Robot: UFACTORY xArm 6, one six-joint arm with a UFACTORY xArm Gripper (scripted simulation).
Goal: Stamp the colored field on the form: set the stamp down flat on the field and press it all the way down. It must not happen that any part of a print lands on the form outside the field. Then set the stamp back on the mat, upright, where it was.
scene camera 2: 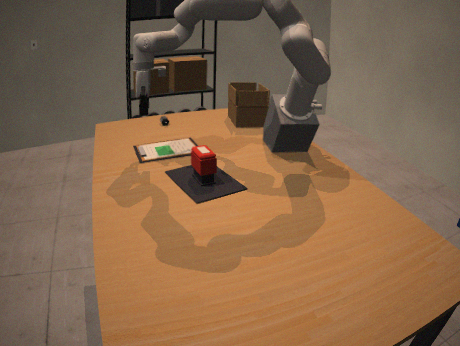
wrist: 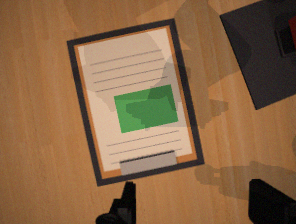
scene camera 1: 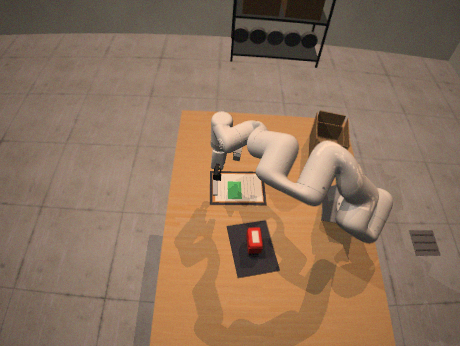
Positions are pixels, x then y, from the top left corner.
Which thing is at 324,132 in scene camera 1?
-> A cardboard box.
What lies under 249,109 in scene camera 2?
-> A cardboard box.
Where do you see a form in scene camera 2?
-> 163,150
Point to a form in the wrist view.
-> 133,92
